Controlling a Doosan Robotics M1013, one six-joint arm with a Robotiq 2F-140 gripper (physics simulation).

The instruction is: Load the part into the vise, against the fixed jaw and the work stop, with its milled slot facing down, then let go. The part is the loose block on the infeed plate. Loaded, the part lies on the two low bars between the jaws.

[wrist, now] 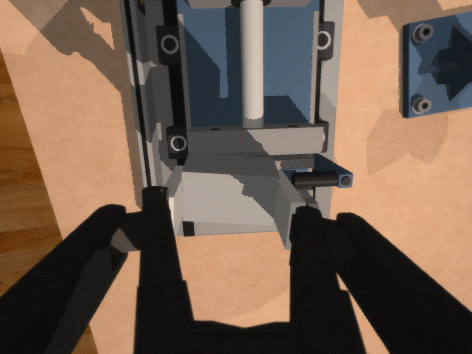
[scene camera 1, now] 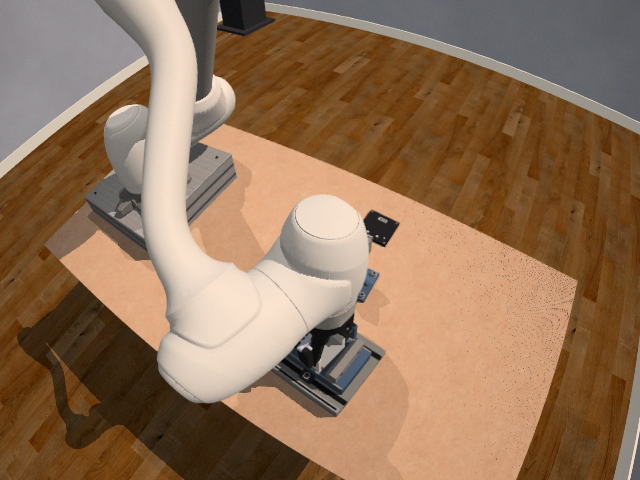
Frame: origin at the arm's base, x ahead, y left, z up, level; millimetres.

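Where they show: gripper, fingertip midpoint: [wrist: 228,185] [scene camera 1: 327,355].
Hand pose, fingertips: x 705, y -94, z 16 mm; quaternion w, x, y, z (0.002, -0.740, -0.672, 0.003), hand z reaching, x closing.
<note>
Each offset is from my fingertips to the top centre of the thing. "spot": to the spot under its first point. Level surfaces: height alone.
My gripper [scene camera 1: 331,345] [wrist: 228,185] is shut on the light grey part @(dz +33, dx -2, dy +0 mm) [scene camera 1: 326,358] [wrist: 230,192], held between its two finger pads over the jaw end of the vise @(dz -6, dx -67, dy +17 mm) [scene camera 1: 374,354] [wrist: 330,60]. The jaw bar @(spot: dz -9, dx -31, dy +21 mm) [wrist: 255,140] at the end of the screw rod @(dz -19, dx -83, dy +22 mm) [wrist: 252,65] lies just beyond the part in the wrist view. The work stop, a black pin @(spot: dz -9, dx +1, dy +67 mm) [wrist: 314,179] on a blue bracket, is to the right of the part there. The part hides most of the seat; its milled slot, any contact and its exact height over the low bars cannot be seen.
A blue fixture @(spot: dz -92, dx -50, dy +236 mm) [scene camera 1: 368,284] [wrist: 409,65] with bolted corners stands beside the vise. The black infeed plate @(dz -97, dx -129, dy +404 mm) [scene camera 1: 383,228] lies farther back on the tabletop @(dz -105 mm) [scene camera 1: 465,310]. The arm hides much of the vise in the scene view.
</note>
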